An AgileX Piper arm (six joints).
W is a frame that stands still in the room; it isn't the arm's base.
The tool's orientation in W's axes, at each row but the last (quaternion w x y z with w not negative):
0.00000 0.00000 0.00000 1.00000
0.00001 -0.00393 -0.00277 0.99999
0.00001 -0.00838 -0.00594 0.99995
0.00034 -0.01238 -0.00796 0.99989
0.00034 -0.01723 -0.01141 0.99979
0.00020 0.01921 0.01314 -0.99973
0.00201 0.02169 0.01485 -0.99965
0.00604 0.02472 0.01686 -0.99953
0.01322 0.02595 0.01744 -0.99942
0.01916 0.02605 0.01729 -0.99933
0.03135 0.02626 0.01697 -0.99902
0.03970 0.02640 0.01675 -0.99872
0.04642 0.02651 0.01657 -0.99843
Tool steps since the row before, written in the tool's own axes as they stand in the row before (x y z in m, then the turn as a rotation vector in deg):
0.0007 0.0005 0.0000 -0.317 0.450 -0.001
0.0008 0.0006 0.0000 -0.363 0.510 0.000
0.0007 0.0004 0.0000 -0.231 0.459 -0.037
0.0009 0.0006 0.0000 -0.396 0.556 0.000
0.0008 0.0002 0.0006 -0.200 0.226 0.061
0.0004 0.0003 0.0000 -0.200 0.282 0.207
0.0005 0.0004 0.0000 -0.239 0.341 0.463
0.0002 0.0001 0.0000 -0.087 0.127 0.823
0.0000 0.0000 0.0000 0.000 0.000 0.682
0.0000 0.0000 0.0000 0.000 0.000 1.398
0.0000 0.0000 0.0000 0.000 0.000 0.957
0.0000 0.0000 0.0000 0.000 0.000 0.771
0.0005 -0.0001 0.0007 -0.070 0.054 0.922
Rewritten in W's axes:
-0.0007 -0.0005 0.0000 0.317 -0.450 -0.001
-0.0008 -0.0006 0.0000 0.363 -0.510 0.000
-0.0007 -0.0004 0.0000 0.232 -0.459 -0.039
-0.0009 -0.0006 0.0000 0.396 -0.556 0.001
-0.0008 -0.0002 0.0006 0.198 -0.228 0.063
-0.0004 -0.0003 0.0000 0.192 -0.287 0.207
-0.0005 -0.0004 0.0000 0.220 -0.354 0.463
-0.0002 -0.0001 0.0000 0.048 -0.154 0.822
0.0000 0.0000 0.0000 -0.035 -0.024 0.681
0.0000 0.0000 0.0000 -0.072 -0.050 1.395
0.0000 0.0000 0.0000 -0.049 -0.034 0.955
0.0000 0.0000 0.0000 -0.040 -0.027 0.769
-0.0005 0.0000 0.0007 0.027 -0.080 0.922

